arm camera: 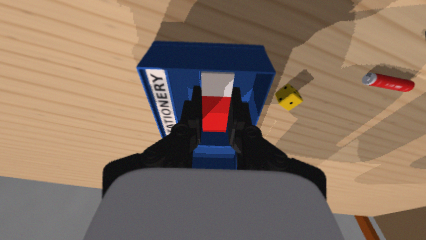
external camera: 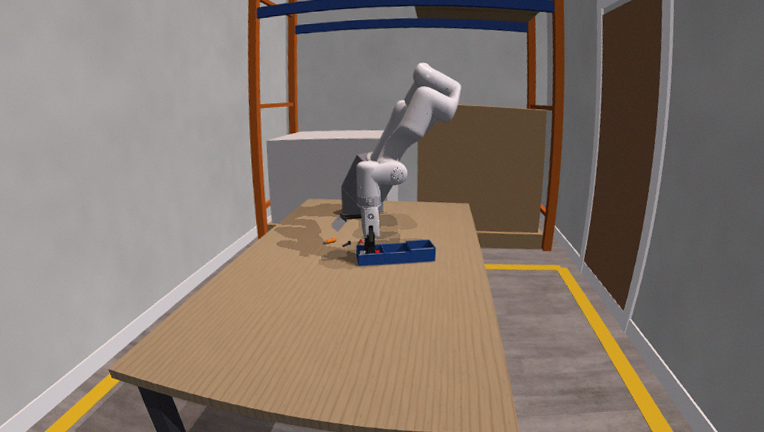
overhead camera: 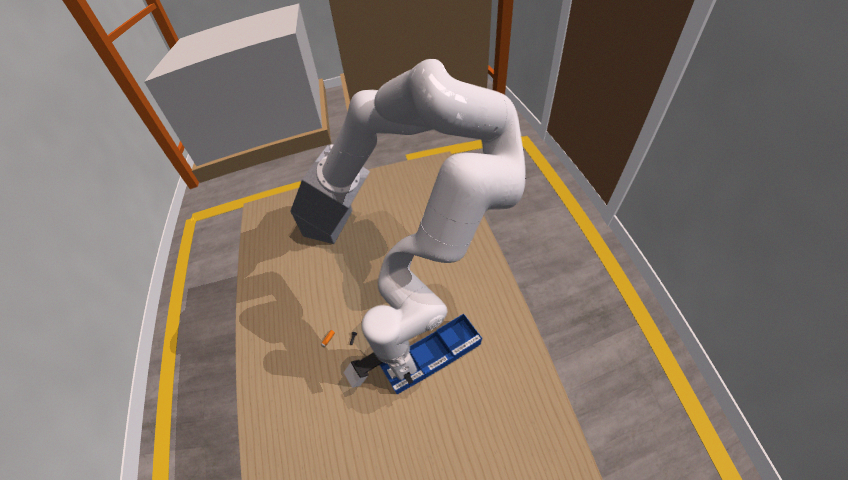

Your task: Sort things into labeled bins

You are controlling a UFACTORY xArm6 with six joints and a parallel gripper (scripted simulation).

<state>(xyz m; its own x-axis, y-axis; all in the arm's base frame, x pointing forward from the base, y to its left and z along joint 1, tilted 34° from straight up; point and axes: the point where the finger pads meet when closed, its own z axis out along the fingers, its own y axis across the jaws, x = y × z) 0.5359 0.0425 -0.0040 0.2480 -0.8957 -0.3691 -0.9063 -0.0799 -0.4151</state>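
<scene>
The yellow die is 7 cm behind my hand, 3 cm below it and 2 cm to the right of it. Also, from my hand: red battery: 14 cm behind, 6 cm to the right, 3 cm below; eraser: 2 cm below, 1 cm to the right; black bolt: 13 cm behind, 10 cm to the right, 3 cm below.
</scene>
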